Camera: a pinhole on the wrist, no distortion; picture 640 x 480 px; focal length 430.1 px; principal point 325.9 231.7 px. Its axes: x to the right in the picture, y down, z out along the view. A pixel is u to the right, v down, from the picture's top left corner.
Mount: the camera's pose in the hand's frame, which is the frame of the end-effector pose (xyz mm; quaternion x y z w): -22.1 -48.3 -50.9 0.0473 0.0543 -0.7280 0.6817
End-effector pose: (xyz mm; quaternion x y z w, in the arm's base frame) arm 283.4 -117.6 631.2 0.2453 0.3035 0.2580 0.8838
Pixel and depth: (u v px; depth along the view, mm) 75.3 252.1 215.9
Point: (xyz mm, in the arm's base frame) 387.9 -136.1 783.9
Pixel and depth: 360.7 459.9 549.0
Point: 844.4 -230.3 744.2
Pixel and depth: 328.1 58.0 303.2
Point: 378.4 -337.2 813.7
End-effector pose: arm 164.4 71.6 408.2 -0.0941 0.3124 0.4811 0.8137
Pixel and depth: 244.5 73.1 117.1
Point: 205.6 36.1 494.2
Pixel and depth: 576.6 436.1 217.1
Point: 427.6 80.8 446.6
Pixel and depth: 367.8 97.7 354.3
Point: 349.0 44.5 702.4
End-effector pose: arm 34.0 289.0 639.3 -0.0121 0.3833 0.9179 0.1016
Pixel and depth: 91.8 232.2 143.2
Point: 53.8 352.6 718.6
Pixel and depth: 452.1 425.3 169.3
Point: 14.4 461.5 621.9
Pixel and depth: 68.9 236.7 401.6
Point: 29.1 468.4 999.7
